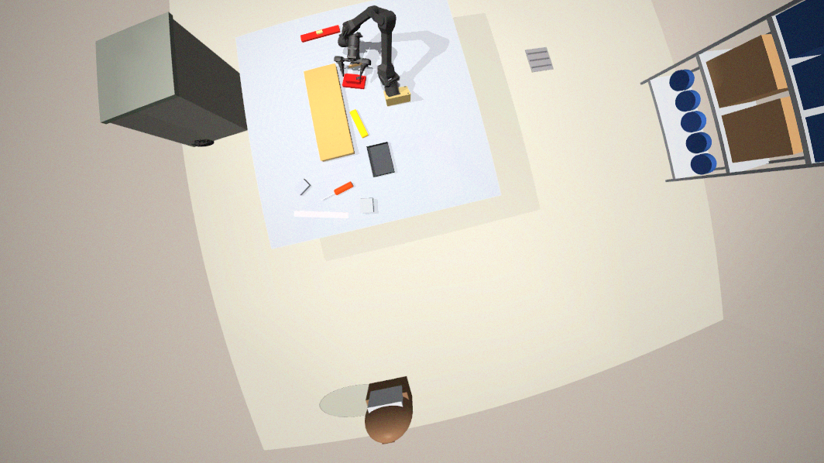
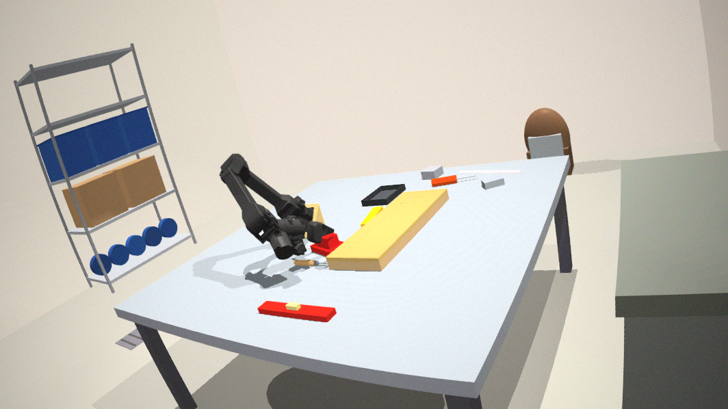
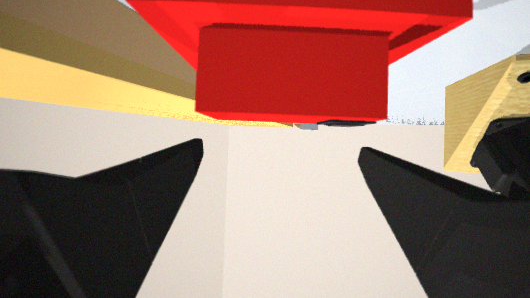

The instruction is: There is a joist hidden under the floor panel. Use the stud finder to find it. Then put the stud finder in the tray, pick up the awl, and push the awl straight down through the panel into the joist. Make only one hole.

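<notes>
The red stud finder is 3 cm below my gripper tip and 2 cm behind it. Also, from my gripper tip: awl 11 cm to the right, 7 cm below, 1 cm behind; then yellow block 23 cm to the left, 6 cm below, 4 cm ahead; then red level 37 cm to the right, 10 cm ahead, 6 cm below.
</notes>
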